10 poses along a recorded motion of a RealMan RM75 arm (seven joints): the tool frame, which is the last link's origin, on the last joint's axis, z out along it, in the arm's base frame.
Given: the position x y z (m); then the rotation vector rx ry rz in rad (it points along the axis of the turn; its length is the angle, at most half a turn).
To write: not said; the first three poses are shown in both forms.
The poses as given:
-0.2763 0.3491 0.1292 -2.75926 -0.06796 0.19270
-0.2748 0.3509 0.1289 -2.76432 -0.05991 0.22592
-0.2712 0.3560 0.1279 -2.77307 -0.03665 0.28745
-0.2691 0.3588 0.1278 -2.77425 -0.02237 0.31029
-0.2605 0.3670 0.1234 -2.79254 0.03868 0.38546
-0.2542 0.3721 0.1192 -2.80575 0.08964 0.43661
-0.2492 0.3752 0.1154 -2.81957 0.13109 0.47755
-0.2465 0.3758 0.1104 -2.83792 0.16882 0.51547
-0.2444 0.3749 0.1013 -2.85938 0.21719 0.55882
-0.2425 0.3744 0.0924 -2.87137 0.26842 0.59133
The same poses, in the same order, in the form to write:
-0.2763 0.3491 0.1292 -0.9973 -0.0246 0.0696 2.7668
-0.2748 0.3509 0.1289 -0.9964 -0.0216 0.0814 2.7742
-0.2712 0.3560 0.1279 -0.9946 -0.0131 0.1031 2.7882
-0.2691 0.3588 0.1278 -0.9938 -0.0080 0.1111 2.7916
-0.2605 0.3670 0.1234 -0.9905 0.0137 0.1367 2.8193
-0.2542 0.3721 0.1192 -0.9876 0.0316 0.1537 2.8409
-0.2492 0.3752 0.1154 -0.9849 0.0458 0.1668 2.8627
-0.2465 0.3758 0.1104 -0.9822 0.0584 0.1784 2.8893
-0.2444 0.3749 0.1013 -0.9787 0.0743 0.1913 2.9216
-0.2425 0.3744 0.0924 -0.9754 0.0912 0.2009 2.9439

